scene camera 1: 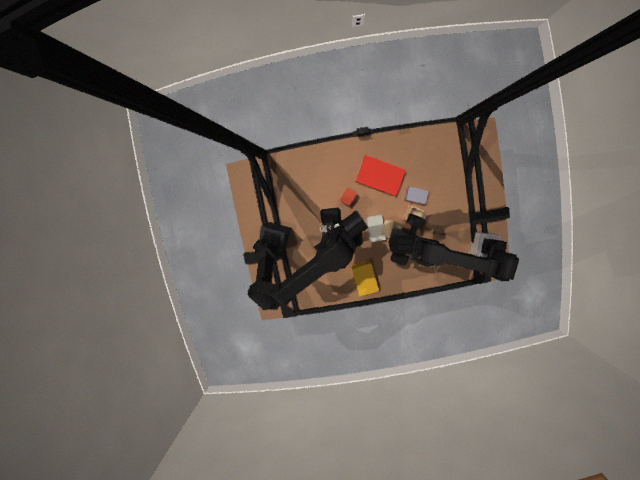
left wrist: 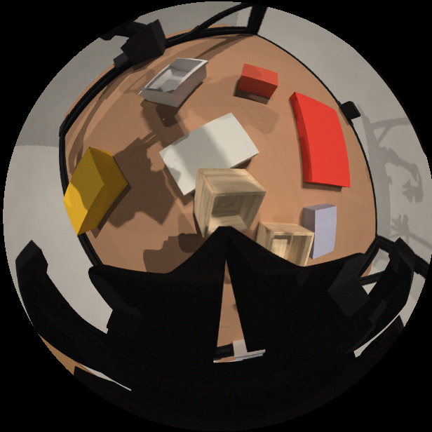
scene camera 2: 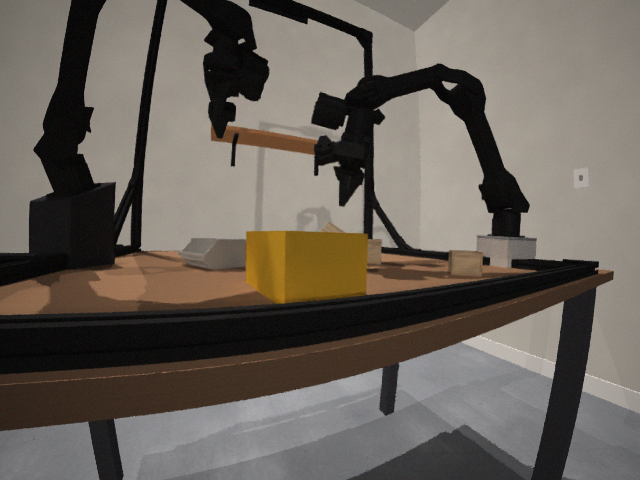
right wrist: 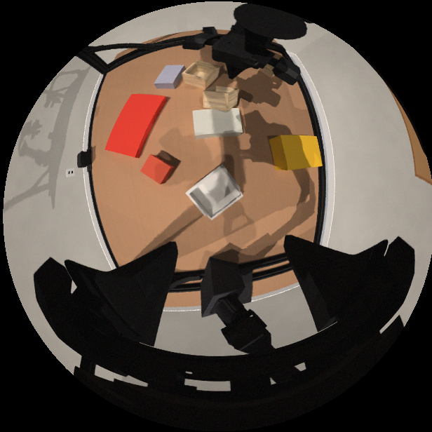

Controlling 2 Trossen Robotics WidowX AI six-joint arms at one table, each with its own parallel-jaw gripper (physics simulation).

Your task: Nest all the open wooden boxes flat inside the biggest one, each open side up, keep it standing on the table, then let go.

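Note:
One open wooden box stands open side up beside the lavender block; the left wrist view cuts off its near part. Another open wooden box is tilted against the white block, its opening turned away from that block. A small wooden box stands at the right in scene camera 2; the left arm mostly hides its place in scene camera 1. My left gripper is shut and empty, above the table near the first two boxes. My right gripper is open and empty, high above the grey tray.
A white block touches the tilted box. A grey tray, red block, flat red slab, lavender block and yellow block stand around. Black frame bars edge the table.

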